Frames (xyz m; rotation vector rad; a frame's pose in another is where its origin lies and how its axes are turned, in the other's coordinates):
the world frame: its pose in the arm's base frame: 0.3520 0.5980 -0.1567 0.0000 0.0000 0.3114
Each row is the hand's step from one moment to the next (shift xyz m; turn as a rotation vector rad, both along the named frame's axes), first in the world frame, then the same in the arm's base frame.
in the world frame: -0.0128 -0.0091 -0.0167 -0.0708 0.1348 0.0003
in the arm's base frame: -0.0094 -0.0126 -0.0167 -0.1087 0.1066 0.0003
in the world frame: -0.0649 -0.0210 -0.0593 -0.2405 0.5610 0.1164
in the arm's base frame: -0.0553 -0.0399 -0.0593 -0.4008 0.4603 0.1164
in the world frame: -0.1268 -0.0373 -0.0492 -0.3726 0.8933 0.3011
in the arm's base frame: -0.1093 -0.0744 -0.0492 -0.6284 0.7362 0.3011
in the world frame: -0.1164 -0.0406 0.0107 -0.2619 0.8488 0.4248
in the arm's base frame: -0.0984 -0.0743 0.0107 -0.5094 0.7277 0.4248
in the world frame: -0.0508 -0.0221 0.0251 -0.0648 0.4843 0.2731
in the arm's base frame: -0.0416 -0.0366 0.0251 -0.2101 0.4412 0.2731
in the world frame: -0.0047 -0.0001 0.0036 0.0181 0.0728 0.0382
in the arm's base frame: -0.0044 -0.0015 0.0036 -0.0051 0.0748 0.0382
